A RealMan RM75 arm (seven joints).
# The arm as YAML. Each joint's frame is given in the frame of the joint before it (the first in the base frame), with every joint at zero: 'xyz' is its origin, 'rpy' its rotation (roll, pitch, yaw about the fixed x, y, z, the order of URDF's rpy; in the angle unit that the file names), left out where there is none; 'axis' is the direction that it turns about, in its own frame. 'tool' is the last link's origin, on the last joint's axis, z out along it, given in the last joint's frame.
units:
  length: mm
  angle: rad
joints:
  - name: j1
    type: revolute
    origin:
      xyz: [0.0, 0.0, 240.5]
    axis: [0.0, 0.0, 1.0]
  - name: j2
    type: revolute
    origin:
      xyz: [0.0, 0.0, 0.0]
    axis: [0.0, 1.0, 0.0]
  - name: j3
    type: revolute
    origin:
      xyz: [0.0, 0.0, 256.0]
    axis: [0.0, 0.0, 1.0]
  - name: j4
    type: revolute
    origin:
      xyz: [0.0, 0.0, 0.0]
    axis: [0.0, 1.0, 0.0]
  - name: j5
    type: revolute
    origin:
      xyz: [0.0, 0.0, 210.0]
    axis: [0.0, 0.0, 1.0]
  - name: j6
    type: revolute
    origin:
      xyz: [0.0, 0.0, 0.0]
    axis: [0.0, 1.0, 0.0]
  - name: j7
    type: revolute
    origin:
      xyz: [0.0, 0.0, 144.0]
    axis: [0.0, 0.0, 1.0]
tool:
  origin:
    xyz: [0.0, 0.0, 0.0]
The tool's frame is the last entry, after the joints.
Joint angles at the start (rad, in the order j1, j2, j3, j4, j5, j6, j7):
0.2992 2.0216 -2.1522 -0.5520 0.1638 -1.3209 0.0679
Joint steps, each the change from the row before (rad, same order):
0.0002 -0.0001 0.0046 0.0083 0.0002 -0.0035 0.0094
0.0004 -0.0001 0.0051 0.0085 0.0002 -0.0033 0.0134
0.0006 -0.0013 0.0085 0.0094 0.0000 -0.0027 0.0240
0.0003 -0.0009 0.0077 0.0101 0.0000 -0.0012 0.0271
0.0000 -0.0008 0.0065 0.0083 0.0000 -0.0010 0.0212
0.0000 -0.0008 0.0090 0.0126 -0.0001 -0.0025 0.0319
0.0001 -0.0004 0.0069 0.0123 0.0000 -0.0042 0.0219
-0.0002 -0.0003 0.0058 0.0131 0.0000 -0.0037 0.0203
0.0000 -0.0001 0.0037 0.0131 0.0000 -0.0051 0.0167
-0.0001 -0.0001 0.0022 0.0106 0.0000 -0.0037 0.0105
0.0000 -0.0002 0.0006 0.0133 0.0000 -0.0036 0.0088
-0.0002 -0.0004 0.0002 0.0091 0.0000 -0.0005 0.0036
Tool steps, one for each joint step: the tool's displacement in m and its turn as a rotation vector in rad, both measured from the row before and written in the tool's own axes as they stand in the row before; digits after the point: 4 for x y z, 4 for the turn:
0.0009 -0.0016 -0.0015 0.0051 0.0038 0.0067
0.0009 -0.0017 -0.0015 0.0055 0.0039 0.0105
0.0010 -0.0030 -0.0018 0.0084 0.0051 0.0189
0.0013 -0.0028 -0.0020 0.0084 0.0072 0.0225
0.0010 -0.0024 -0.0017 0.0074 0.0059 0.0175
0.0014 -0.0032 -0.0026 0.0105 0.0078 0.0269
0.0011 -0.0025 -0.0024 0.0084 0.0059 0.0179
0.0014 -0.0023 -0.0027 0.0080 0.0074 0.0166
0.0013 -0.0018 -0.0026 0.0058 0.0064 0.0137
0.0011 -0.0013 -0.0022 0.0042 0.0058 0.0083
0.0017 -0.0012 -0.0027 0.0035 0.0089 0.0064
0.0014 -0.0010 -0.0020 0.0029 0.0083 0.0018

